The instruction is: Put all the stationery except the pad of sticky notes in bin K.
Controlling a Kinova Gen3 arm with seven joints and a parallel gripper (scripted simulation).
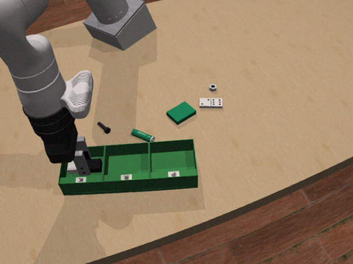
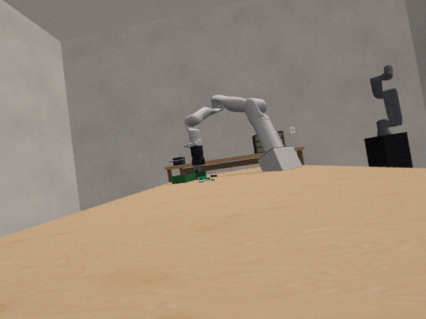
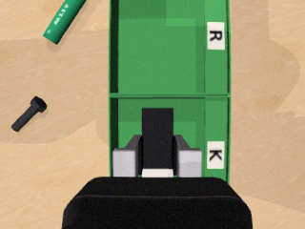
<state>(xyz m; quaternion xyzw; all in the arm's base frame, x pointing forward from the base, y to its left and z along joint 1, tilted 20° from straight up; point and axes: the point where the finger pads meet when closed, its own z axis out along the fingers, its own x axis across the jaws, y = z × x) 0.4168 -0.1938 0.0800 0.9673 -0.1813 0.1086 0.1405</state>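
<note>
Right now the green tray is 4 cm ahead of my hand, 7 cm to the left of it and 2 cm below it. Round my hand: black-and-white eraser 1 cm to the right, 1 cm below; then green battery 3 cm behind, 13 cm to the left, 3 cm below; then black bolt 9 cm behind, 7 cm to the left, 3 cm below.
</note>
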